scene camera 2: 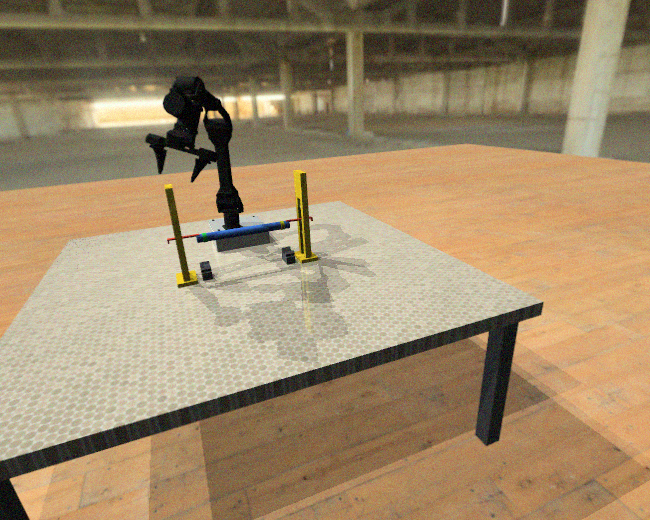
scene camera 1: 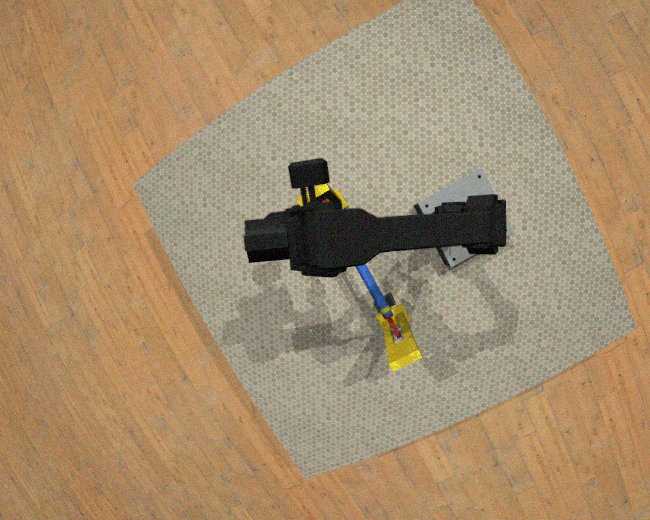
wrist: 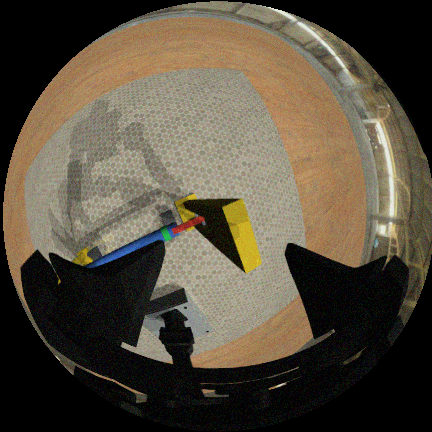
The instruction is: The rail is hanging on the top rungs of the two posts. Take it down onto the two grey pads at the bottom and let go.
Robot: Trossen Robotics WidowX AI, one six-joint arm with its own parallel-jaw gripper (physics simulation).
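Note:
The blue rail hangs level above the table, its thin red ends at two yellow posts. The post by its green-banded end and the post by its yellow-banded end stand upright; their rungs are not clear. One dark grey pad and another pad sit low between the posts. My gripper is open and empty, above the green-banded end's post; the arm partly hides rail and post in scene camera 1.
The arm's grey base plate is on the table behind the rail. Both posts rise above the rail. The tiled table has exposed edges above a wooden floor.

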